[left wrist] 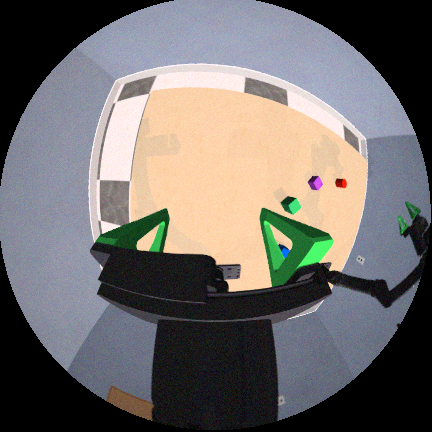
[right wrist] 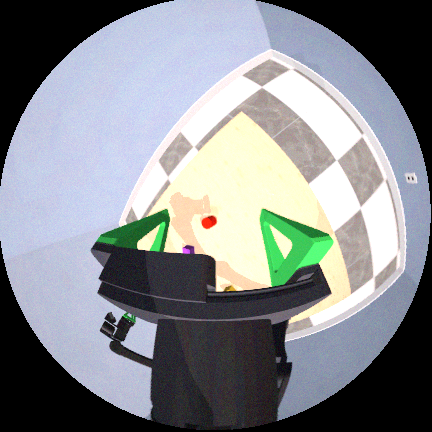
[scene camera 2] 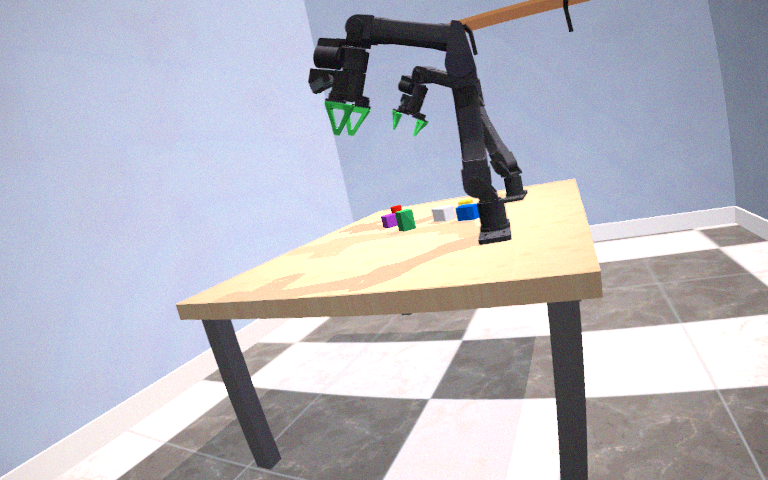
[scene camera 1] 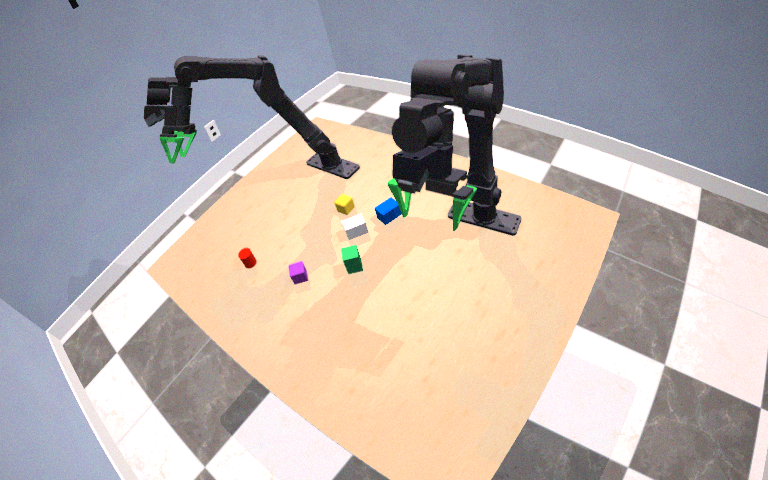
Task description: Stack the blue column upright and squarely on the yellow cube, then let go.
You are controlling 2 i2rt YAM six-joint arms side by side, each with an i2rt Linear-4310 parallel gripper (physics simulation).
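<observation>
The blue column (scene camera 1: 387,211) (scene camera 2: 467,212) (left wrist: 284,251) lies on its side on the table; in the left wrist view a small part shows through a finger's opening. The yellow cube (scene camera 1: 344,204) (scene camera 2: 464,201) (right wrist: 230,288) sits on the table near it, partly hidden behind the column in scene camera 2. My left gripper (scene camera 1: 429,221) (scene camera 2: 344,134) (left wrist: 213,212) is open and empty, high above the table. My right gripper (scene camera 1: 177,158) (scene camera 2: 405,131) (right wrist: 214,213) is open and empty, also high, far from both objects.
A white block (scene camera 1: 355,226) (scene camera 2: 442,213) lies close to the yellow cube and blue column. A green block (scene camera 1: 351,259) (scene camera 2: 405,219) (left wrist: 291,205), a purple cube (scene camera 1: 297,272) (left wrist: 315,183) and a red cylinder (scene camera 1: 247,258) (left wrist: 341,183) (right wrist: 209,221) stand farther from the arm bases.
</observation>
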